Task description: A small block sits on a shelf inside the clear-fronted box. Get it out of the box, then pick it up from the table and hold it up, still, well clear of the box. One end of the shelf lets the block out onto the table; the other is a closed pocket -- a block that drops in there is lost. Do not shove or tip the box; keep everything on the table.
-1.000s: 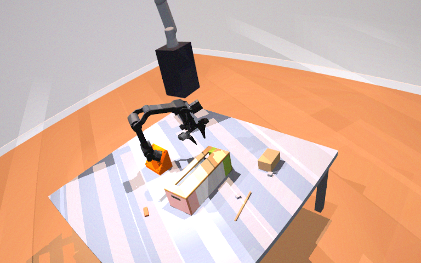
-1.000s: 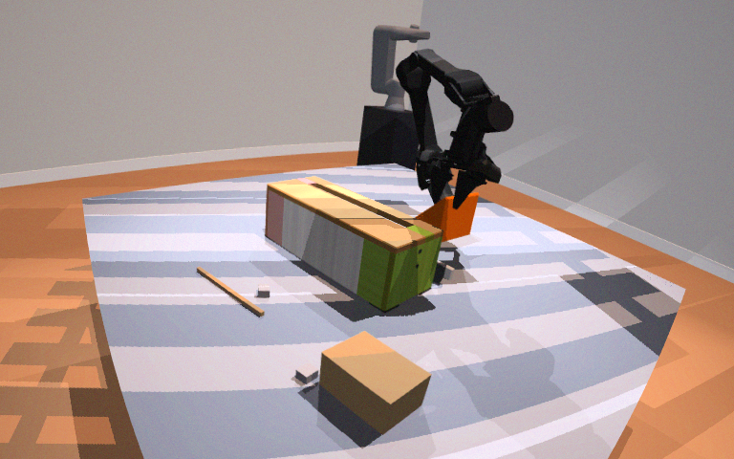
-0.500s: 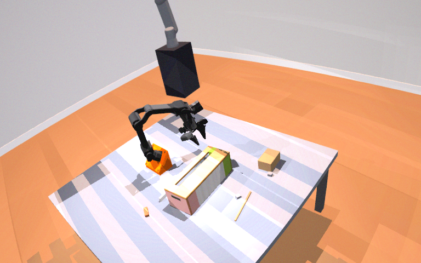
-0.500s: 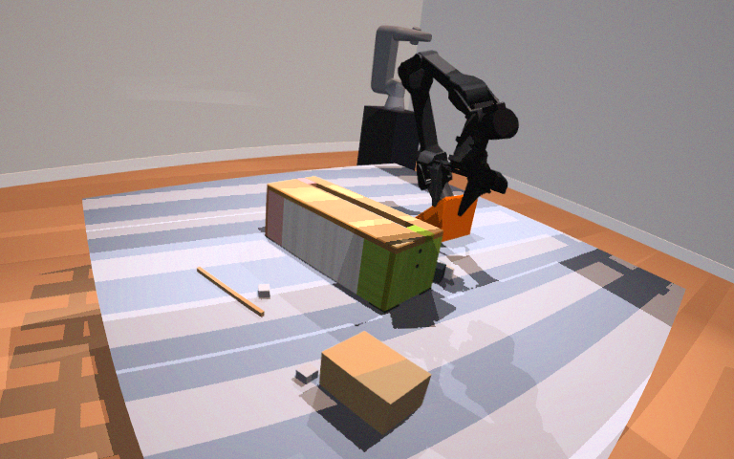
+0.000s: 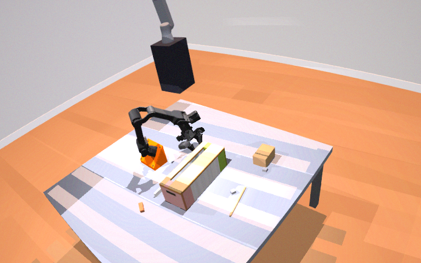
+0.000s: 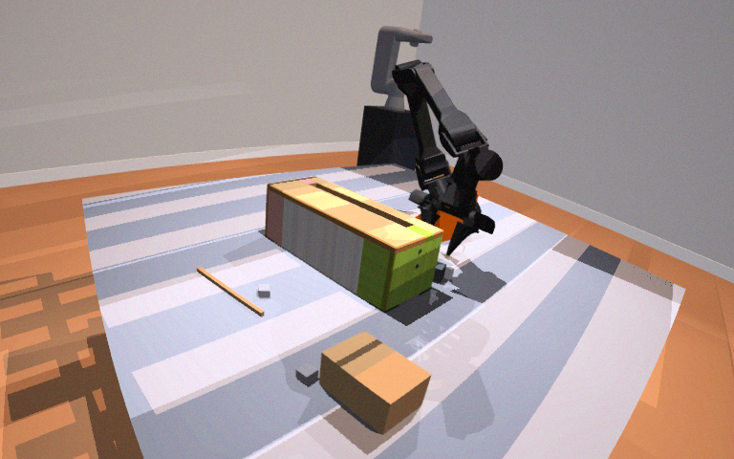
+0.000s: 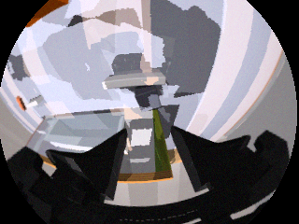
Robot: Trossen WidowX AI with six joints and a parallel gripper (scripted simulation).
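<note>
Right now my gripper tip is 2 cm past the grey block and 5 cm above it. Round my gripper tip: long wooden box: 6 cm ahead, 17 cm to the right, 1 cm below; then thin wooden stick: 36 cm ahead, 19 cm to the right, 7 cm below; then tan carton: 34 cm ahead, 15 cm to the left, 4 cm below.
</note>
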